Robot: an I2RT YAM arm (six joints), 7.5 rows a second.
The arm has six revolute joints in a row. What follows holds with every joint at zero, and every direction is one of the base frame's.
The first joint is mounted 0.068 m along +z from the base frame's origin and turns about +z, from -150 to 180 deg.
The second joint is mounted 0.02 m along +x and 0.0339 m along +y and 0.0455 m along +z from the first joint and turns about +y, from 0 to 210 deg.
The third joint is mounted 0.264 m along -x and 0.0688 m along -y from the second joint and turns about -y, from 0 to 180 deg.
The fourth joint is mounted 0.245 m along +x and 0.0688 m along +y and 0.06 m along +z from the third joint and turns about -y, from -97 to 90 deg.
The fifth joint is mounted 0.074 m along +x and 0.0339 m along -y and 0.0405 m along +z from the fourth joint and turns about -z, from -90 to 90 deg.
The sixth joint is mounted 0.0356 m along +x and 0.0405 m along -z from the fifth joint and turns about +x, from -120 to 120 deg.
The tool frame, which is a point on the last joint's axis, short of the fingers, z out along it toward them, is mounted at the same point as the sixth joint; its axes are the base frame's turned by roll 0, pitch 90 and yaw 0 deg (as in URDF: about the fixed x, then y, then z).
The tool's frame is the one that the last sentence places.
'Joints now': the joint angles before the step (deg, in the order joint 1, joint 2, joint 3, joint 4, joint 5, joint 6). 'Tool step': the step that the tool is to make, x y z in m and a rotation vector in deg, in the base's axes. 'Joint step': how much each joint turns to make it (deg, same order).
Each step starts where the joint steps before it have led.
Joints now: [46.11, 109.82, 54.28, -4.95, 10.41, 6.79]
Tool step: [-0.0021, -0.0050, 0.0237, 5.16, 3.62, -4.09]
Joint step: [-0.70, -4.52, 0.60, -4.85, -3.71, 6.08]
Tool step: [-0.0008, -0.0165, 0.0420, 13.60, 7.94, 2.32]
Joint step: [-3.60, -8.30, -0.03, -4.54, -16.15, 3.01]
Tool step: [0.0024, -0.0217, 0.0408, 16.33, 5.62, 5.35]
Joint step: [-5.17, -7.28, -0.16, -0.63, -19.26, 1.38]
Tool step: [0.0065, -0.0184, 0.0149, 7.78, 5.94, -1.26]
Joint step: [-4.27, -2.43, 0.01, -0.17, -9.34, 5.00]
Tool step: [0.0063, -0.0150, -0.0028, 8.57, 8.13, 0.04]
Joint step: [-3.86, -0.03, -2.16, 4.30, -11.05, 7.00]
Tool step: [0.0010, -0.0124, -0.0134, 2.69, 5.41, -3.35]
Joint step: [-2.33, 0.01, -3.96, 5.46, -2.72, 6.56]
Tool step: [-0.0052, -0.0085, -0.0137, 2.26, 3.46, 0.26]
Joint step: [-1.29, -0.02, -3.77, 3.58, -3.57, 2.46]
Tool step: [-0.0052, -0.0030, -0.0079, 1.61, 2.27, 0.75]
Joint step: [-0.27, -0.06, -2.40, 2.51, -2.41, 1.86]
